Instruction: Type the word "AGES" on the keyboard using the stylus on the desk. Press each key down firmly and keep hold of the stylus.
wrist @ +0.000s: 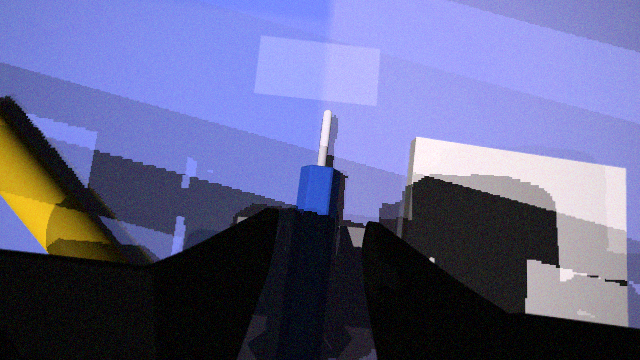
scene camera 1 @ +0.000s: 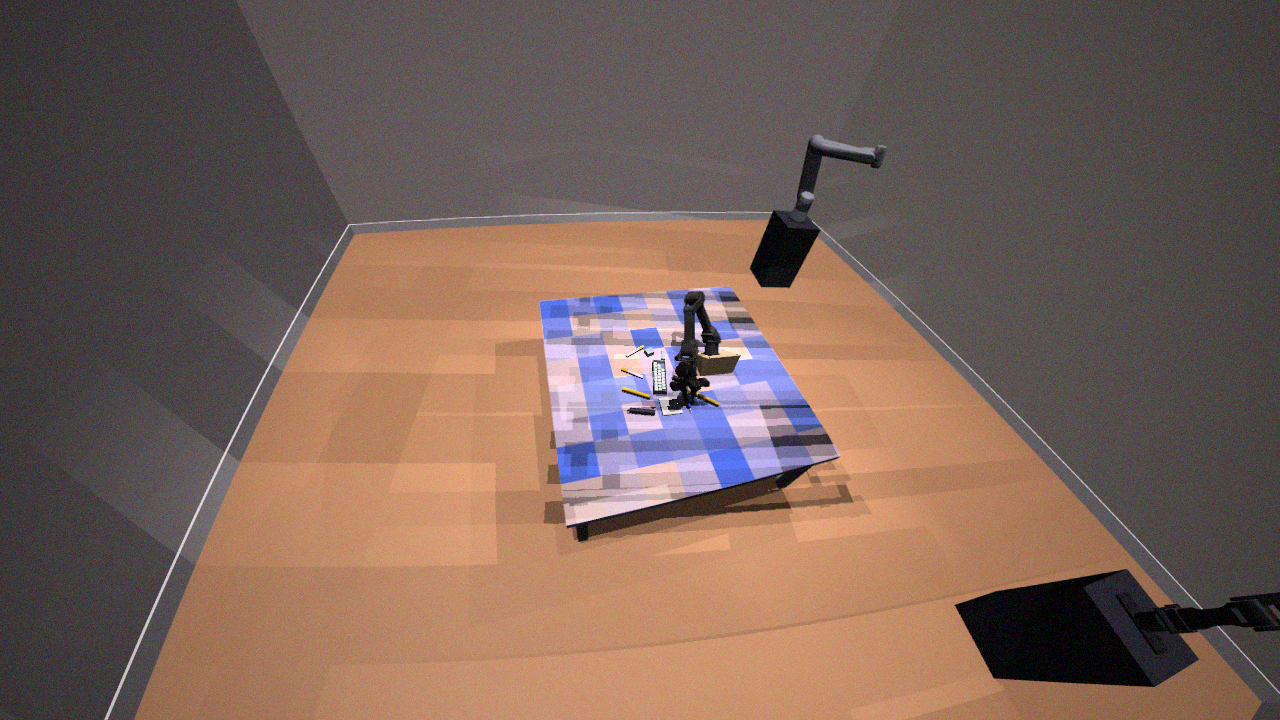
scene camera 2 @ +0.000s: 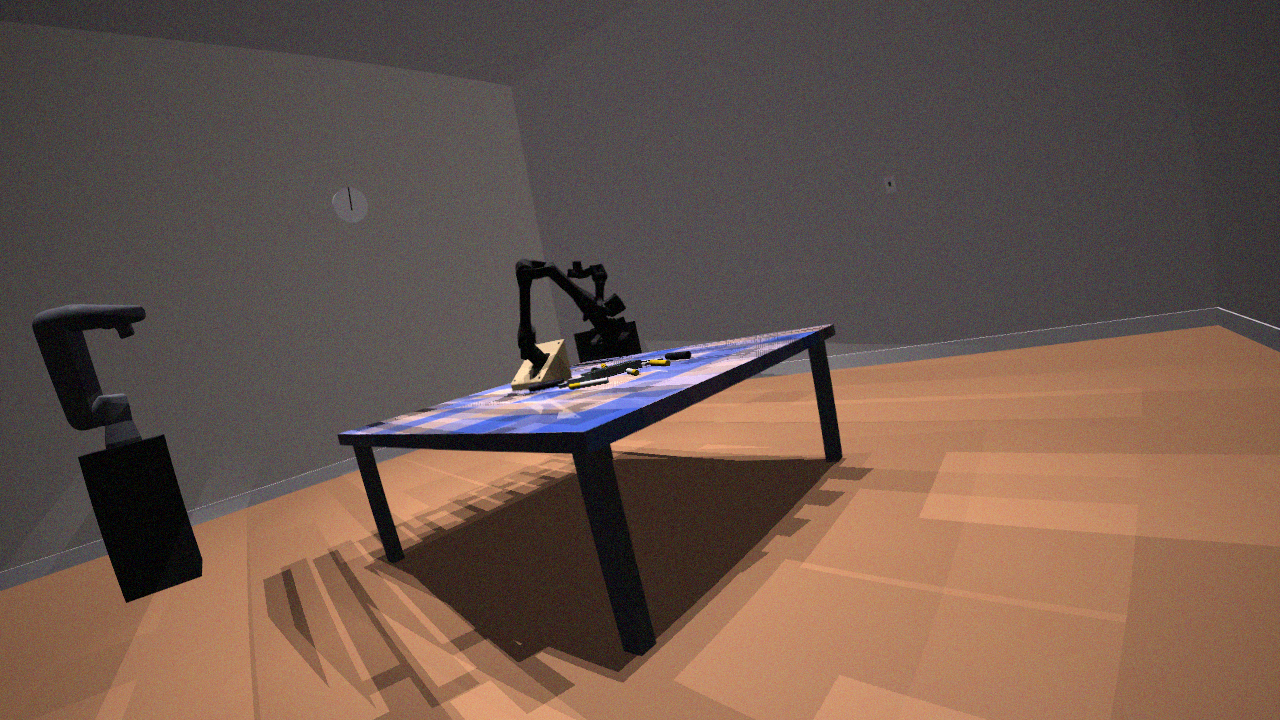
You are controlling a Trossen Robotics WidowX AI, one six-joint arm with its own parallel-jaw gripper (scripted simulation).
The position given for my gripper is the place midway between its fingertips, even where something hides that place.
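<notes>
I can see my gripper (scene camera 2: 624, 356), and the wrist view shows it as well (wrist: 321, 227).
</notes>
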